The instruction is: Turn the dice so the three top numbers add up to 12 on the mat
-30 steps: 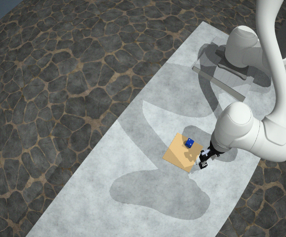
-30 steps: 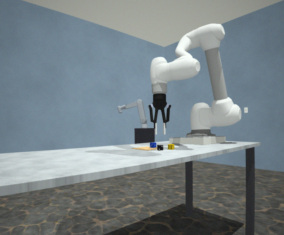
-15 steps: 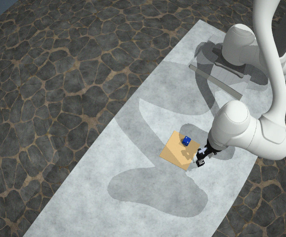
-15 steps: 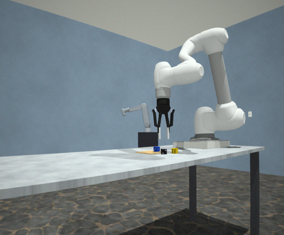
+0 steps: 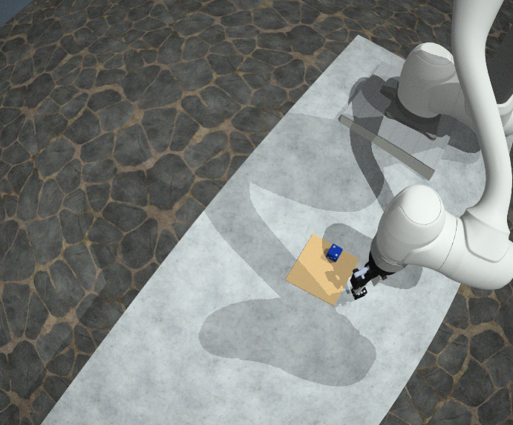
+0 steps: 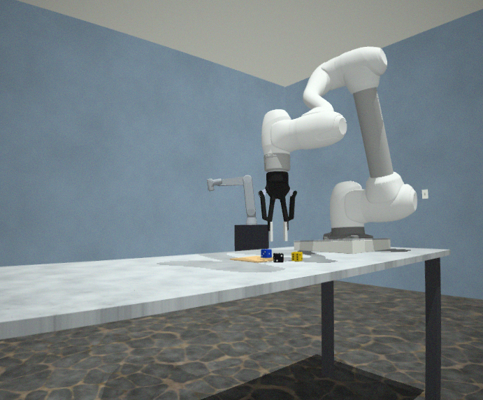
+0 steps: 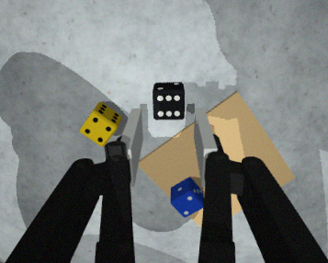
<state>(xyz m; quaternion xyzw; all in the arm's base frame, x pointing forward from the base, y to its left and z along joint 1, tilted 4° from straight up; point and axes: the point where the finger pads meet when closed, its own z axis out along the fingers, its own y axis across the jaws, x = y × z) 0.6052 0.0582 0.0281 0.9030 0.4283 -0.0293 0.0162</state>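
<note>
My hand is 90 mm above the black die. Round my hand: blue die (100 mm to the right, 80 mm below, 60 mm behind); tan mat (110 mm to the right, 100 mm below, 10 mm behind); yellow die (90 mm below, 70 mm behind, 30 mm to the left).
</note>
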